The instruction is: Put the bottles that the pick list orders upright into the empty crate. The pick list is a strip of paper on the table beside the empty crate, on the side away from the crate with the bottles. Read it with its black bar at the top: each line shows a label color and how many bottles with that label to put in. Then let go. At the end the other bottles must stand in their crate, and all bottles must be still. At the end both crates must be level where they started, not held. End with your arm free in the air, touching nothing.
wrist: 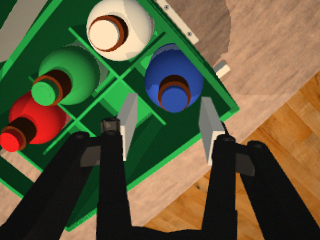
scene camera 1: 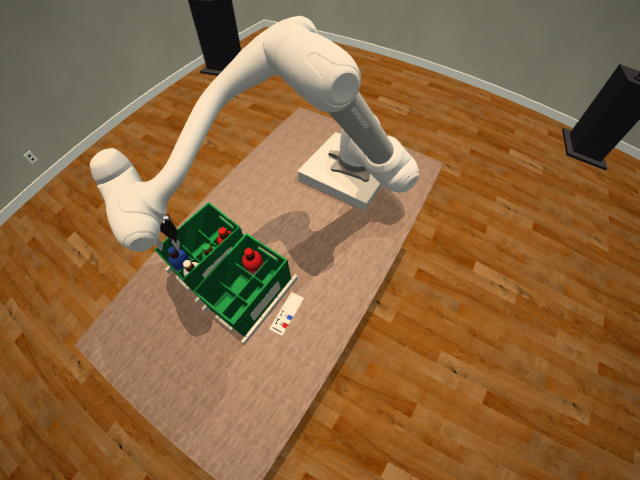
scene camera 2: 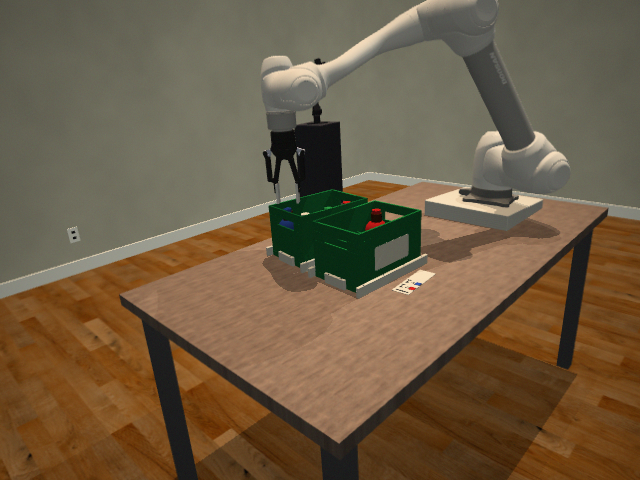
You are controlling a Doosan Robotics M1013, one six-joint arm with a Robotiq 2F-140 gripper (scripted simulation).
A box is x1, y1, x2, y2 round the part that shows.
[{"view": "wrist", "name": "gripper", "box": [0, 93, 319, 239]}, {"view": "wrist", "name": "blue-label bottle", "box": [144, 43, 203, 112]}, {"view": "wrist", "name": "green crate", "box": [0, 0, 239, 231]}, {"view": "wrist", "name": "green-label bottle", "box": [31, 41, 109, 105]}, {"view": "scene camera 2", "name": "gripper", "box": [263, 129, 305, 203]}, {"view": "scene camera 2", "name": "green crate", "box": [312, 200, 420, 292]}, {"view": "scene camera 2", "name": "green crate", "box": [269, 189, 360, 267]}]
